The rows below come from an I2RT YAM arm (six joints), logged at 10 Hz.
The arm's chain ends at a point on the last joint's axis. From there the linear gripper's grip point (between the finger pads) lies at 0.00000 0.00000 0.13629 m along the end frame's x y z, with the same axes.
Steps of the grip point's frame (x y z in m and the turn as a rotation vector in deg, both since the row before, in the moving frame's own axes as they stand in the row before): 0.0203, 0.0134, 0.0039, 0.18, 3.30, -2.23; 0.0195, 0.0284, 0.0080, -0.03, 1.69, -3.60; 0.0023, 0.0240, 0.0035, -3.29, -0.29, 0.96; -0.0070, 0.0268, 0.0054, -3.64, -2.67, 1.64; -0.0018, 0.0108, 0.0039, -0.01, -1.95, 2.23; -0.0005, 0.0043, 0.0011, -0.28, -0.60, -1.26; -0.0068, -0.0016, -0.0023, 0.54, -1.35, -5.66
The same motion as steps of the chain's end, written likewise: 0.0125, 0.0140, 0.0041, 0.18, 3.30, -2.23; 0.0155, 0.0285, 0.0081, -0.03, 1.69, -3.60; 0.0031, 0.0162, 0.0037, -3.29, -0.29, 0.96; -0.0005, 0.0182, 0.0058, -3.64, -2.67, 1.64; 0.0028, 0.0109, 0.0040, -0.01, -1.95, 2.23; 0.0009, 0.0036, 0.0011, -0.28, -0.60, -1.26; -0.0035, -0.0005, -0.0023, 0.54, -1.35, -5.66
